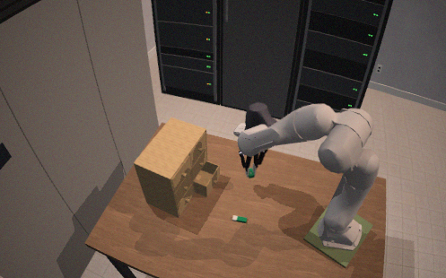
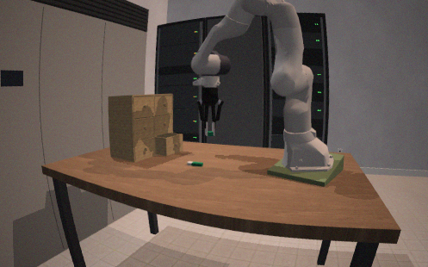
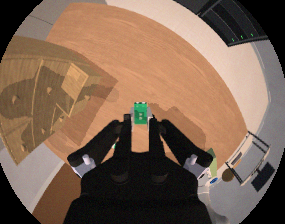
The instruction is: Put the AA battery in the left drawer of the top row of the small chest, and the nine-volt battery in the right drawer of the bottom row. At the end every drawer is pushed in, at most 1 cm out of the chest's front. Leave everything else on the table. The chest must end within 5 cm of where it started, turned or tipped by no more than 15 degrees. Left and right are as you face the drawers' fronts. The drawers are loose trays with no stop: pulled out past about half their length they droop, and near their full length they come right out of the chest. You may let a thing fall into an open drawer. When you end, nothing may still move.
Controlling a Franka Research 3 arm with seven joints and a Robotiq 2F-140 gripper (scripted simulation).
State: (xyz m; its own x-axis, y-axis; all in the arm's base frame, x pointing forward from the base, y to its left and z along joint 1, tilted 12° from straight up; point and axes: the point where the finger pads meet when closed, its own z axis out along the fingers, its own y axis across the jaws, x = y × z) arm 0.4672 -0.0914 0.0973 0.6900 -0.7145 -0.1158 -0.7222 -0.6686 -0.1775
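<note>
My gripper is now 2 cm above the nine-volt battery, 1 cm to the left of it and 1 cm short of it. Also, from my hand: white-and-green cylinder: 20 cm to the left, 13 cm below, 5 cm behind; AA battery: 27 cm ahead, 23 cm to the left, 8 cm above.
</note>
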